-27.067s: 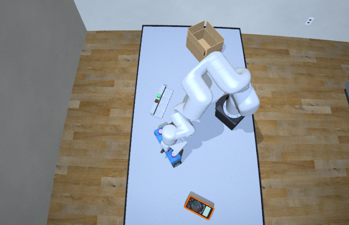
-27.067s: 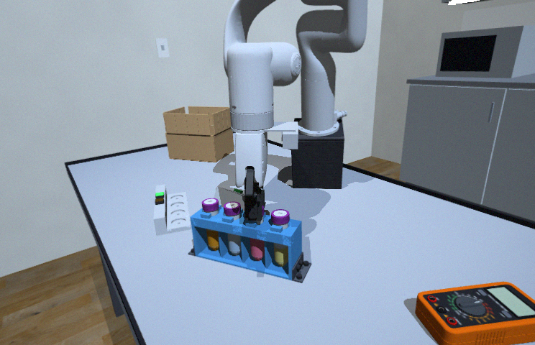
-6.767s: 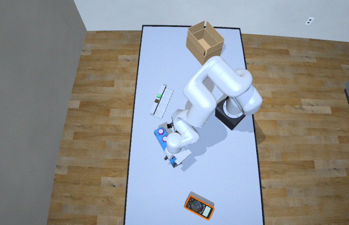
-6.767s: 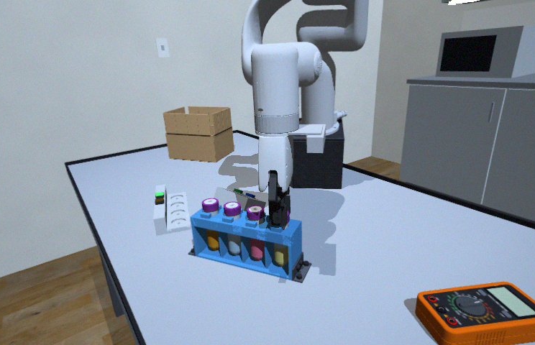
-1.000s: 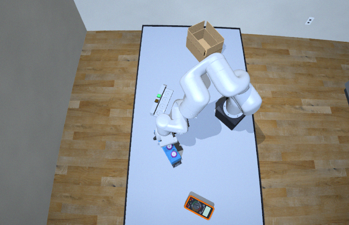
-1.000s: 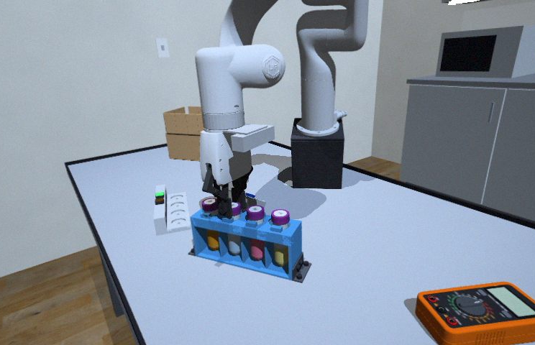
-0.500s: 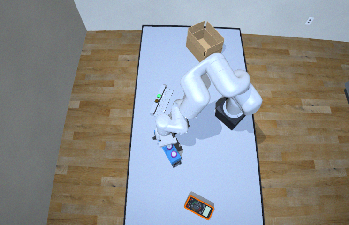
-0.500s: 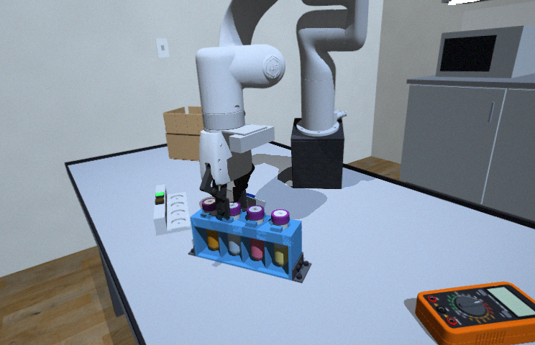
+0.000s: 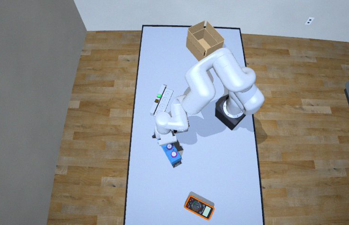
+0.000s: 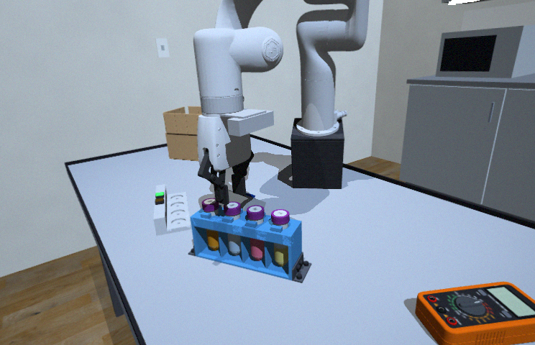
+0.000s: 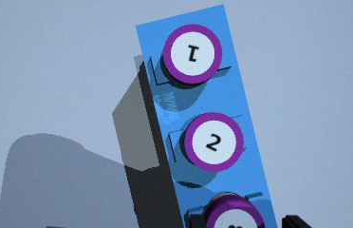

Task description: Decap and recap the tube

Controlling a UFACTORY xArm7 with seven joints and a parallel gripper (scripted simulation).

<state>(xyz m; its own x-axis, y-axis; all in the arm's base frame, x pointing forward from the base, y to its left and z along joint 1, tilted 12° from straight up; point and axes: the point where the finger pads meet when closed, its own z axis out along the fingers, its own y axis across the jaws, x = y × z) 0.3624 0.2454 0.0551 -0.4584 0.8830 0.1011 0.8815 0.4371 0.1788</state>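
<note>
Now: the cap 3 4 cm below my hand. Also, from my hand: cap marked 1: 7 cm behind, 8 cm to the left, 4 cm below; then cap 4: 3 cm ahead, 4 cm to the right, 4 cm below; then purple cap marked 2: 3 cm behind, 4 cm to the left, 4 cm below.
</note>
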